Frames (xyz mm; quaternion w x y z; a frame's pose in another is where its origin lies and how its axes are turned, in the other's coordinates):
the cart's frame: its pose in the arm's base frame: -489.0 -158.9 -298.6 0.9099 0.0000 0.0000 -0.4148
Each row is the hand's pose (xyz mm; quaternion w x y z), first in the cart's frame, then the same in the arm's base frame.
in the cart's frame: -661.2 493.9 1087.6 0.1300 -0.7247 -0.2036 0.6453
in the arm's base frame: -549.8 664.2 789.0 0.3860 -0.7439 0.1154 0.5333
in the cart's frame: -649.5 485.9 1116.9 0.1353 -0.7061 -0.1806 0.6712
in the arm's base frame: -548.2 650.1 818.3 0.4015 -0.7174 0.1286 0.5546
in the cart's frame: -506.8 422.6 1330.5 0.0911 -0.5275 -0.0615 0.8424
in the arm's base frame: -502.4 500.8 1031.9 0.4323 -0.5055 0.1629 0.7287
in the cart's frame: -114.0 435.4 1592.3 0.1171 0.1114 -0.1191 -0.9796
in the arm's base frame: -235.1 212.7 1293.7 0.2998 -0.0520 0.1546 0.9400
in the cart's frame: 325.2 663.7 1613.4 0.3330 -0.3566 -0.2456 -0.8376
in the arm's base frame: 225.3 30.9 1314.8 0.0444 0.4264 0.0756 0.9003
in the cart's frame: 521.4 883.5 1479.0 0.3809 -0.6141 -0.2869 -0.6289
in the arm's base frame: 519.9 27.0 1180.4 0.0857 -0.6778 -0.0063 -0.7302
